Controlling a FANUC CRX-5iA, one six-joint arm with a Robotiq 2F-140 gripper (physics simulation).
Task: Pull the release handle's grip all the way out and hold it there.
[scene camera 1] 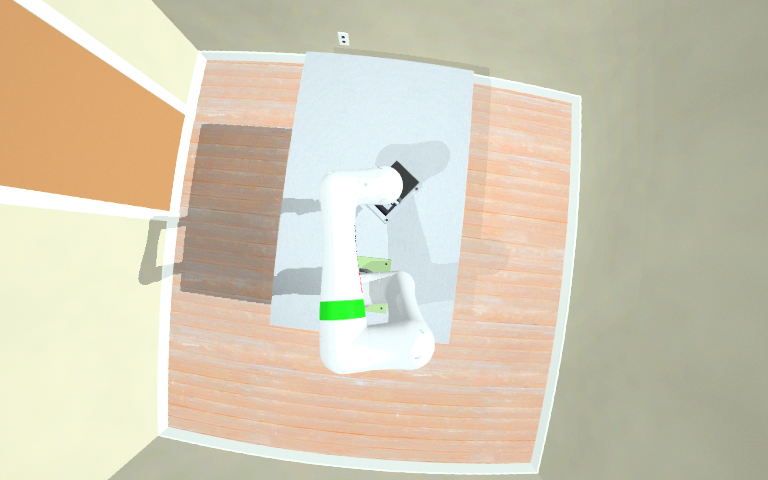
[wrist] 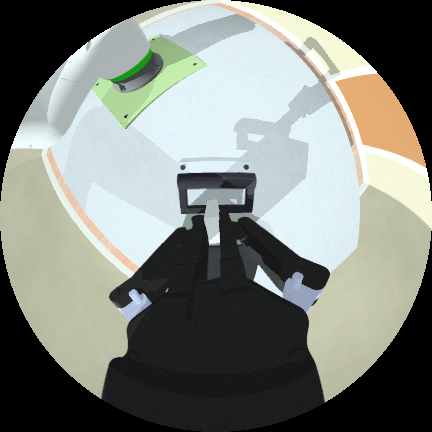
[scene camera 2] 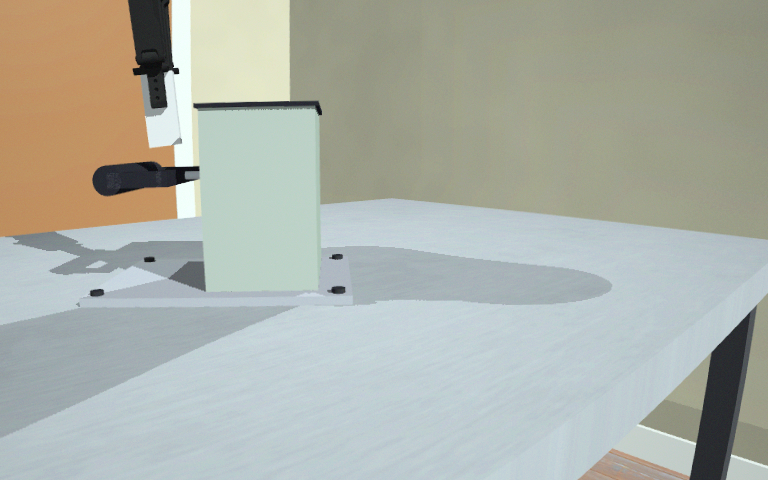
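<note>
The release handle's grip (scene camera 2: pixel 116 178) (wrist: pixel 216 180) is a dark bar on a rectangular frame. It stands out sideways from a pale green housing (scene camera 2: pixel 260 198) with a dark lid (scene camera 1: pixel 407 178). A short stretch of silvery rod (scene camera 2: pixel 192 175) shows between the frame and the housing. My gripper (scene camera 2: pixel 164 144) (wrist: pixel 213 209) is shut and empty, its pale pads together. In scene camera 2 its tips are above the handle's frame, apart from it. In the wrist view the pads overlap the frame's housing-side bar and the fingers hide the rod. The arm hides the handle in scene camera 1.
The housing stands on a bolted base plate (scene camera 2: pixel 344 277) (wrist: pixel 215 166) on the pale table (scene camera 1: pixel 385 101) (scene camera 2: pixel 453 367) (wrist: pixel 200 120). The arm's green mounting plate (scene camera 1: pixel 376 263) (wrist: pixel 175 75) is on the same table. The white arm (scene camera 1: pixel 339 243) reaches over the table to the housing.
</note>
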